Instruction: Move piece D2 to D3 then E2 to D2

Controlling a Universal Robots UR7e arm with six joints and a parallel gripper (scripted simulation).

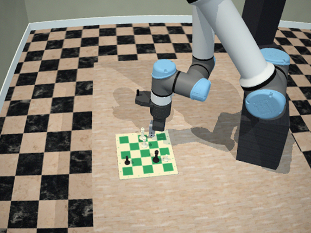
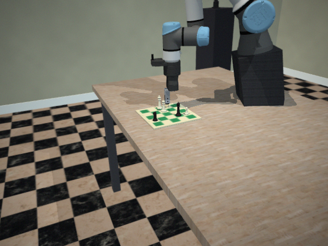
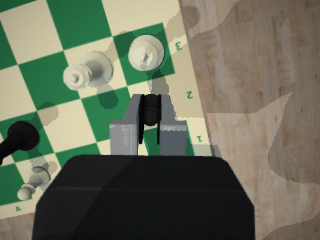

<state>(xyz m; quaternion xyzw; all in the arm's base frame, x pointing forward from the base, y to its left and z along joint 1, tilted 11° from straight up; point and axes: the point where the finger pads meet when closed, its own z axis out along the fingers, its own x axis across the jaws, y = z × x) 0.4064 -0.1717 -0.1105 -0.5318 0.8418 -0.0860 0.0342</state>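
The tall white piece is 4 cm ahead of my hand, 1 cm to the right of it and 1 cm below it. Also, from my hand: black pawn 1 cm below; green-and-cream board 5 cm ahead, 6 cm to the left, 4 cm below; small white piece 2 cm behind, 12 cm to the left, 3 cm below.
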